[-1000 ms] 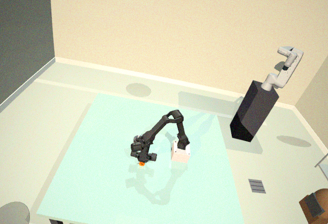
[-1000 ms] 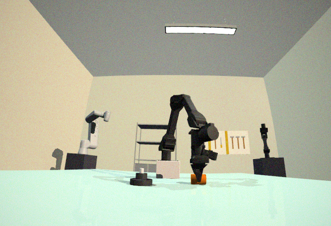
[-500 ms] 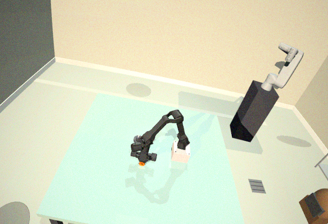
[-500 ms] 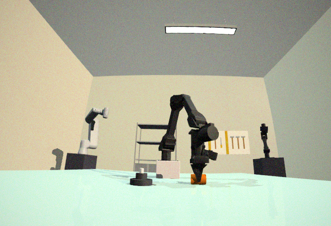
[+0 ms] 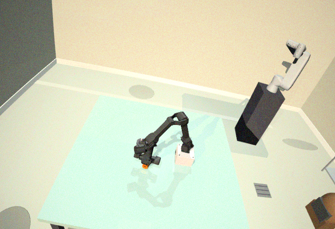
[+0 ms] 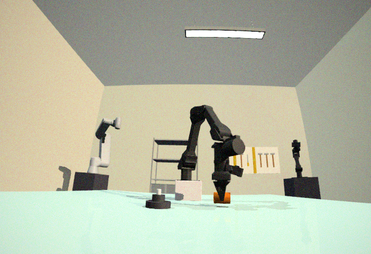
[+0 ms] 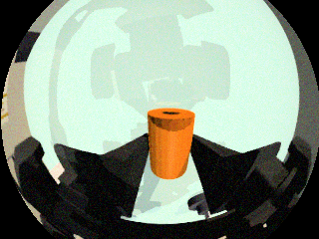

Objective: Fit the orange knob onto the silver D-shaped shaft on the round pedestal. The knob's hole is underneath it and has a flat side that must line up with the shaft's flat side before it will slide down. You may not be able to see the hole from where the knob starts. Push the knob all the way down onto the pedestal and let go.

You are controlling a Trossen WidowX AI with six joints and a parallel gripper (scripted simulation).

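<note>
Right now the orange knob is 10 mm to the right of my gripper tip and 10 mm above it. The rest, counted from my gripper tip: dark round pedestal 80 mm ahead, 220 mm to the right, 10 mm above.
</note>
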